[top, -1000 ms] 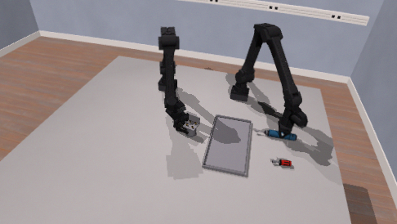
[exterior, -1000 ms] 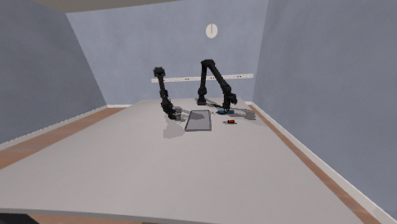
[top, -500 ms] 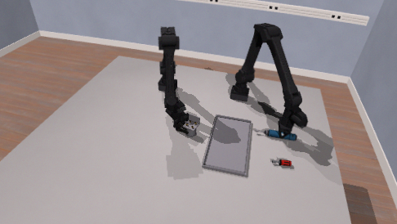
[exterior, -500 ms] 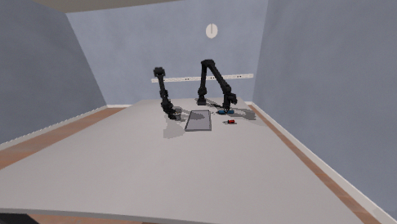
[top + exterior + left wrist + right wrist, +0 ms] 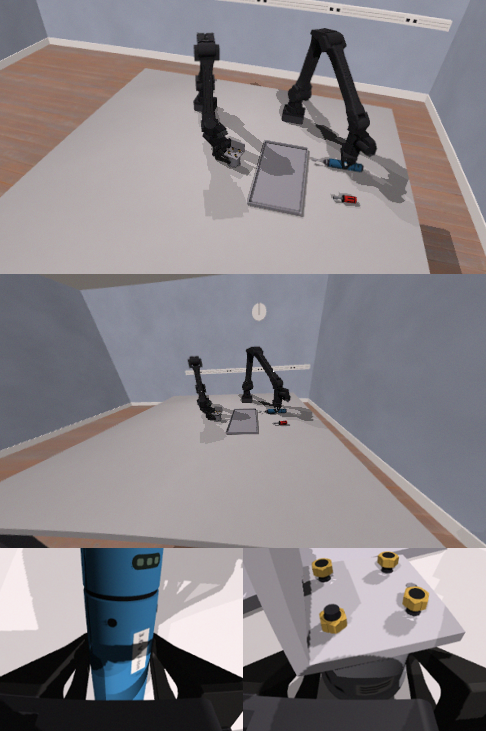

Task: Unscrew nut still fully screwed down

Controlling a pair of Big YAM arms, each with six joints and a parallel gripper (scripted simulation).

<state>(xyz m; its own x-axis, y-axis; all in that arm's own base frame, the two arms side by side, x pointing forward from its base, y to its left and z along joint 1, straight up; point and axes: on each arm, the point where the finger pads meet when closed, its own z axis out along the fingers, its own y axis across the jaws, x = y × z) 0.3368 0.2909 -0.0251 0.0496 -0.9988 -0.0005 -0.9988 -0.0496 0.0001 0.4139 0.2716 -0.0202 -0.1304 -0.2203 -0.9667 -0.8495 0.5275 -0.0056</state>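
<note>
Right now my right hand is 50 mm below the grey bracket. Also, from my right hand: flat grey tray 30 mm ahead, 220 mm to the left, 20 mm below; then nut 10 mm ahead, 20 mm to the right, 50 mm above; then grey tip 70 mm behind, 390 mm to the left.
</note>
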